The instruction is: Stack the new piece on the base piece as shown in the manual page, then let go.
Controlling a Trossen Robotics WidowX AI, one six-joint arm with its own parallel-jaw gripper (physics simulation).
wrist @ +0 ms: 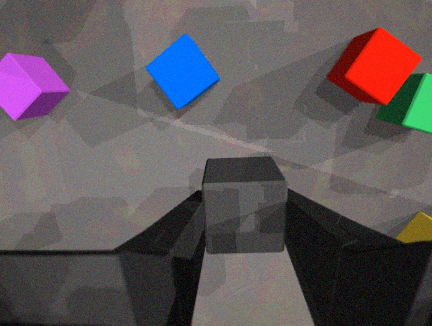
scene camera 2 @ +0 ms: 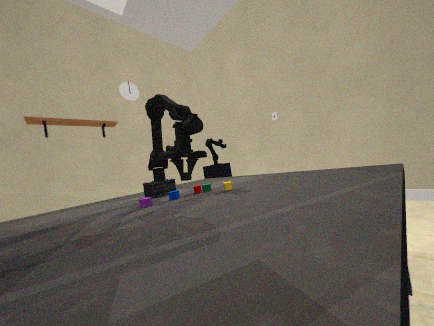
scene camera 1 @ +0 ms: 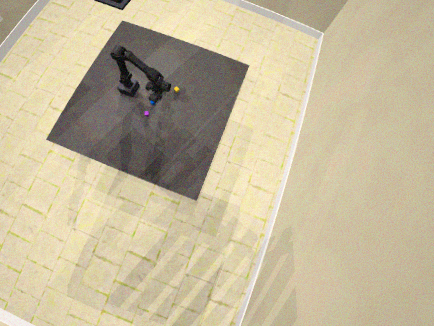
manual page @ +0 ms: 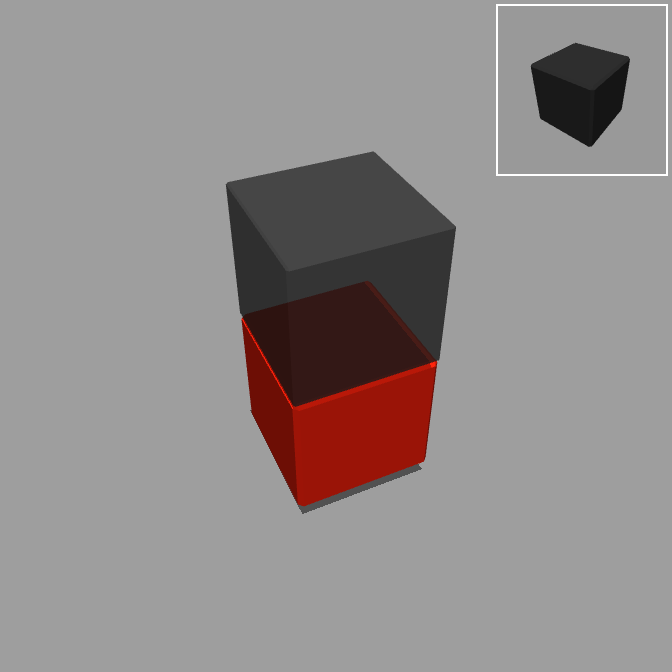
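Seen in the pictures: gripper, fingertip midpoint: point(wrist: 241, 198) point(scene camera 2: 185, 176) point(scene camera 1: 159, 96); arm's base at its link origin: point(scene camera 2: 160, 180) point(scene camera 1: 128, 84).
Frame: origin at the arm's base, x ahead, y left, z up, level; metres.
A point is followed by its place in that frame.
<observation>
My gripper point(scene camera 2: 186, 175) {x 0.280, y 0.000, z 0.008 m} point(wrist: 241, 198) {x 0.280, y 0.000, z 0.008 m} is shut on a dark grey cube point(wrist: 245, 217) {x 0.279, y 0.001, z 0.026 m}, held above the table. In the wrist view a blue cube point(scene camera 1: 152, 102) {x 0.229, y -0.044, z -0.047 m} point(scene camera 2: 174, 195) {x 0.242, y -0.042, z -0.058 m} point(wrist: 183, 71) {x 0.224, y -0.034, z -0.043 m} lies ahead and slightly left of it. A purple cube point(scene camera 1: 146, 113) {x 0.234, y -0.151, z -0.043 m} point(scene camera 2: 145, 202) {x 0.249, y -0.154, z -0.056 m} point(wrist: 20, 87) {x 0.231, y -0.140, z -0.043 m} is at the far left. A red cube point(scene camera 2: 197, 189) {x 0.235, y 0.072, z -0.058 m} point(wrist: 382, 65) {x 0.221, y 0.079, z -0.043 m} and a green cube point(scene camera 2: 206, 188) {x 0.257, y 0.105, z -0.060 m} point(wrist: 420, 107) {x 0.244, y 0.105, z -0.043 m} lie close together at the right. A yellow cube point(scene camera 1: 176, 89) {x 0.351, y 0.145, z -0.044 m} point(scene camera 2: 228, 186) {x 0.361, y 0.143, z -0.059 m} point(wrist: 419, 230) {x 0.337, y 0.139, z -0.061 m} shows partly at the right edge. Red and green are hidden in scene camera 1.
The dark table top point(scene camera 1: 190, 150) {x 0.675, y -0.275, z -0.074 m} point(scene camera 2: 300, 250) {x 0.783, y -0.148, z -0.074 m} carries the cubes and the arm's base point(scene camera 1: 128, 88) {x 0.020, y -0.033, z 0.002 m} point(scene camera 2: 160, 188) {x 0.047, y -0.021, z -0.035 m}. Another small black arm point(scene camera 2: 217, 169) stands behind mine in scene camera 2. A wooden shelf point(scene camera 2: 70, 121) and a round clock point(scene camera 2: 129, 91) are on the wall.
</observation>
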